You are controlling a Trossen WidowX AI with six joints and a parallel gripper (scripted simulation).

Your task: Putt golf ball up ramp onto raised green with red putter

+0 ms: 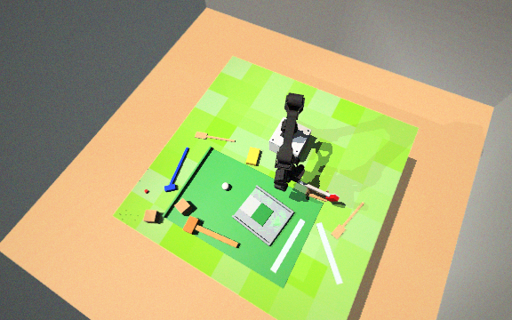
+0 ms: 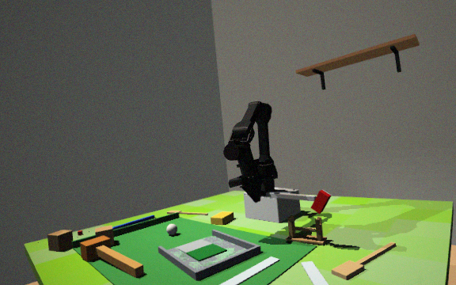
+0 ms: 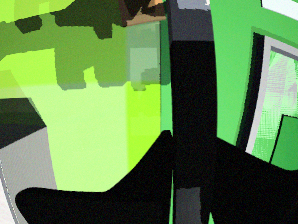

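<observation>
The yellow block lies 60 mm behind my gripper tip, 270 mm to the right of it and 110 mm below it. Also, from my gripper tip: red putter (10 mm behind, 120 mm to the left, 20 mm above); white golf ball (180 mm ahead, 300 mm to the right, 100 mm below); wooden gate (40 mm behind, 150 mm to the left, 90 mm below).
</observation>
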